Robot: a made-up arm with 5 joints.
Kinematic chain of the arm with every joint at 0, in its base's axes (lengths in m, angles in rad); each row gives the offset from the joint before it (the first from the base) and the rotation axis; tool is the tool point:
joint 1: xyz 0 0 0.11 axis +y
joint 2: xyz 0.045 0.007 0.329 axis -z
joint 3: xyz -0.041 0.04 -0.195 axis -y
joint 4: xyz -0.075 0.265 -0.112 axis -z
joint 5: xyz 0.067 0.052 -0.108 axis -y
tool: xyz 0 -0.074 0.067
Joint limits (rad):
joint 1: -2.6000..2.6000
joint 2: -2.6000..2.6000
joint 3: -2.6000..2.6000
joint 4: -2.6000..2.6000
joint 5: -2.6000..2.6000
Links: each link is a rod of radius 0.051 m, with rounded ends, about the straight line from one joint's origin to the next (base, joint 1, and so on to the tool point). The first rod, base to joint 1, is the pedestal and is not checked.
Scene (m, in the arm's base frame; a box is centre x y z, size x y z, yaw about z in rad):
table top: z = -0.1
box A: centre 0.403 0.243 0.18 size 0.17 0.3 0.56 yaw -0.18
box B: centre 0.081 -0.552 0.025 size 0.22 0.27 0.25 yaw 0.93
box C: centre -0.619 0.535 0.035 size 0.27 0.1 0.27 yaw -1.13
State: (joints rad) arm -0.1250 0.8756 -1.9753 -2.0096 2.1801
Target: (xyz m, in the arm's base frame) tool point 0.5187 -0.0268 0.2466
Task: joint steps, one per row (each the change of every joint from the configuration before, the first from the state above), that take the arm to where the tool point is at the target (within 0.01 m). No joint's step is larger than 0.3 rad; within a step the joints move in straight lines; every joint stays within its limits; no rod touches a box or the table.
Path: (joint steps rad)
1: -0.2676 0.1397 -0.1287 -0.0204 0.0427
2: -0.2677 0.1398 -0.1287 -0.0204 0.0428
3: -0.2676 0.1397 -0.1287 -0.0204 0.0427
4: -0.2677 0.1397 -0.1287 -0.0203 0.0427
5: 0.2741 0.1598 -0.0220 -0.0517 0.0498
6: 0.2740 0.1598 -0.0220 -0.0516 0.0498
7: 0.2740 0.1597 -0.0220 -0.0516 0.0498
8: 0.2741 0.1598 -0.0219 -0.0517 0.0498
9: 0.2740 0.1598 -0.0220 -0.0516 0.0498
10: 0.1106 -0.0615 0.0131 0.1024 -0.2122
11: 0.1105 -0.0614 0.0131 0.1025 -0.2123
12: 0.1106 -0.0615 0.0131 0.1024 -0.2122

